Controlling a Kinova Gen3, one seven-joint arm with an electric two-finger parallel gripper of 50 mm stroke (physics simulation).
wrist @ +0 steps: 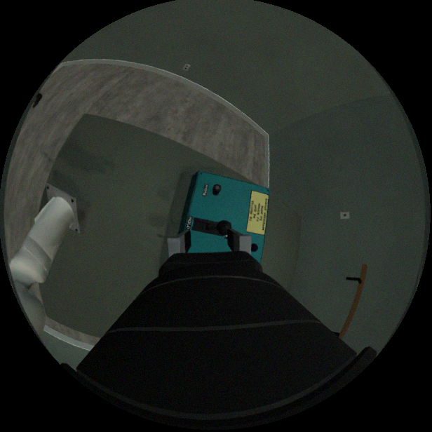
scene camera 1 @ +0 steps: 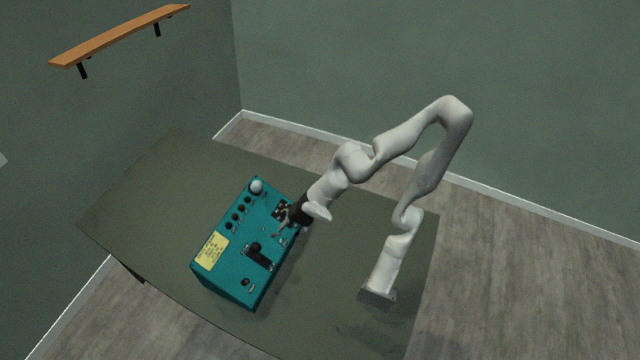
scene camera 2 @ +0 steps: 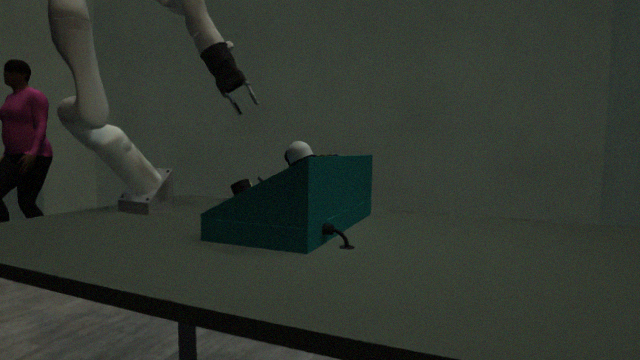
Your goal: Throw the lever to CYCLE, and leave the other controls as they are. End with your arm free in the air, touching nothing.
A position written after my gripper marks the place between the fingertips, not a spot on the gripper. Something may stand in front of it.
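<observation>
I can see my gripper [scene camera 2: 248,109], and the wrist view lets me see the gripper [wrist: 208,237] as well. A teal control box [scene camera 1: 225,259] is visible to me too.
</observation>
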